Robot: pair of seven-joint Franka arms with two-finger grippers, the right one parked.
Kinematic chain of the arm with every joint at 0, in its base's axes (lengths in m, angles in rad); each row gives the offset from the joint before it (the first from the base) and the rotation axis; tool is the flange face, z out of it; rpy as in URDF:
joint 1: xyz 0 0 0.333 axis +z
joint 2: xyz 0 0 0 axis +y
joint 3: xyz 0 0 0.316 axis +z
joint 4: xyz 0.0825 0 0 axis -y
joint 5: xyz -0.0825 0 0.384 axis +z
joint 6: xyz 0 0 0 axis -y
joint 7: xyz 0.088 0 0 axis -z
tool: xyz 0 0 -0.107 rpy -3.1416 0 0
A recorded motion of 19 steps. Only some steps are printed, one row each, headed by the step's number.
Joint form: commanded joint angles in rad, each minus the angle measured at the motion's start. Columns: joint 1, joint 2, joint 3, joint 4, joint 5, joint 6, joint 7.
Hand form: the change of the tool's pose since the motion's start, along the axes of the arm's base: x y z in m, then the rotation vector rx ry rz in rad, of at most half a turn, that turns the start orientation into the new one. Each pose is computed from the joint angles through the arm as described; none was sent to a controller.
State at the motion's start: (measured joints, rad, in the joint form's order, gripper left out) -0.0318 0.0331 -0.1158 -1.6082 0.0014 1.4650 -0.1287
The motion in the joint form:
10: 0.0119 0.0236 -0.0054 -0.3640 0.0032 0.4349 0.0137
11: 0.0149 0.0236 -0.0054 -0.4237 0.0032 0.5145 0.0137
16: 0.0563 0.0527 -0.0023 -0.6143 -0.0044 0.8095 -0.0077
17: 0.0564 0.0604 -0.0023 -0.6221 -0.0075 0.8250 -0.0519
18: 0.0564 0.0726 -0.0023 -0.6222 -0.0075 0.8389 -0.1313
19: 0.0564 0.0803 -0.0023 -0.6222 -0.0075 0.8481 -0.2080
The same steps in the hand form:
10: 0.0055 0.0028 -0.1499 -0.0092 -0.0467 -0.0087
11: 0.0017 0.0048 -0.1710 -0.0120 -0.0664 -0.0059
16: -0.0128 0.0300 -0.2467 -0.0260 -0.1407 0.0651
17: -0.0135 0.0300 -0.2527 -0.0243 -0.1405 0.1117
18: -0.0121 0.0299 -0.2581 -0.0176 -0.1421 0.1910
19: -0.0112 0.0299 -0.2614 -0.0107 -0.1434 0.2676

